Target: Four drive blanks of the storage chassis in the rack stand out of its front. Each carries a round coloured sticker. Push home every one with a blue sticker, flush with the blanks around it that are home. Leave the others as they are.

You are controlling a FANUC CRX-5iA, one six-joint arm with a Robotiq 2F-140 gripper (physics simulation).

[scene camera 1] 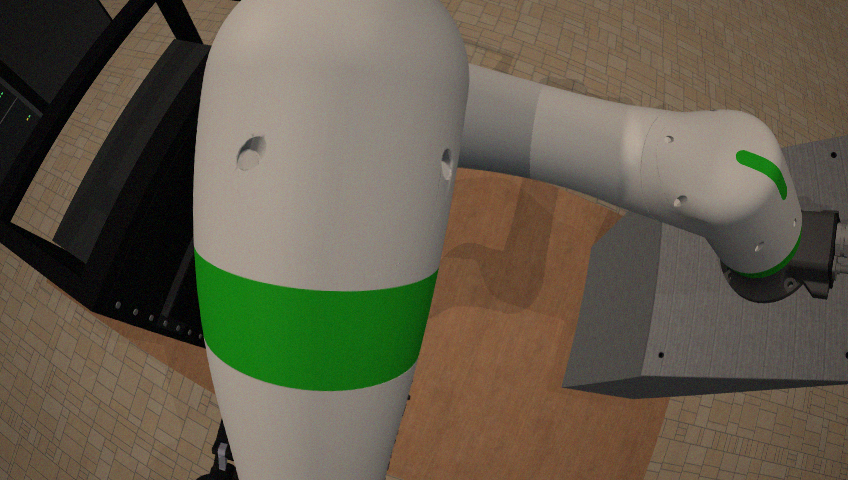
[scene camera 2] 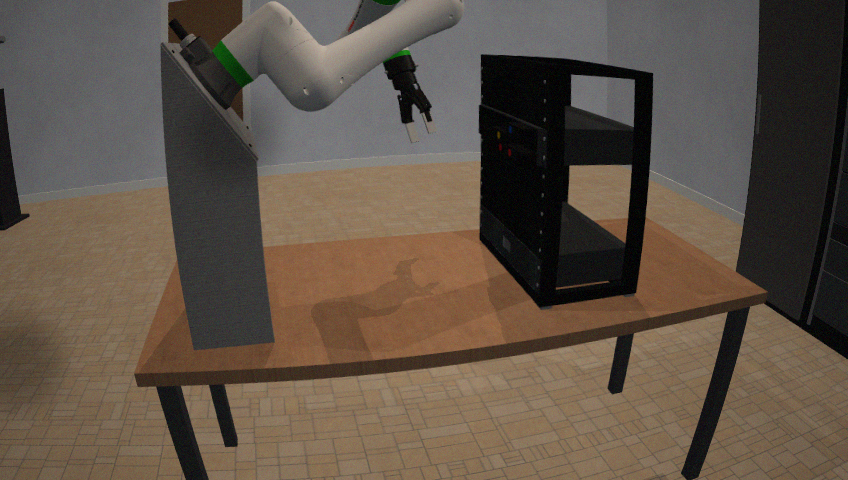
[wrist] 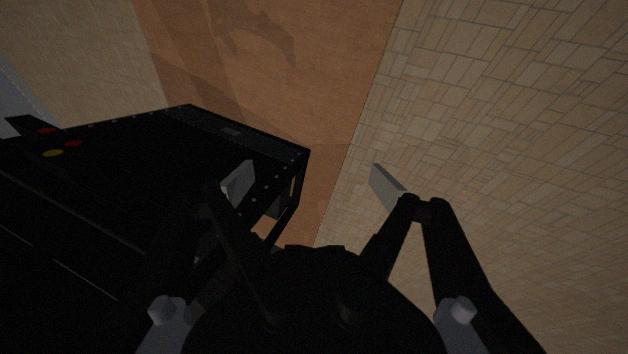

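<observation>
The storage chassis sits in the upper part of the black rack. On its front, in scene camera 2, are a blue sticker, a yellow sticker and two red stickers. The wrist view shows the yellow sticker and two red stickers; the blue one does not show there. How far each blank stands out is too dark to tell. My gripper is open and empty, in front of the rack and apart from it, pointing down. The arm hides the chassis front in scene camera 1.
The rack stands on the wooden table. It also holds an upper unit and a lower unit. The arm's grey pedestal stands at the opposite end. A dark cabinet stands beyond the table.
</observation>
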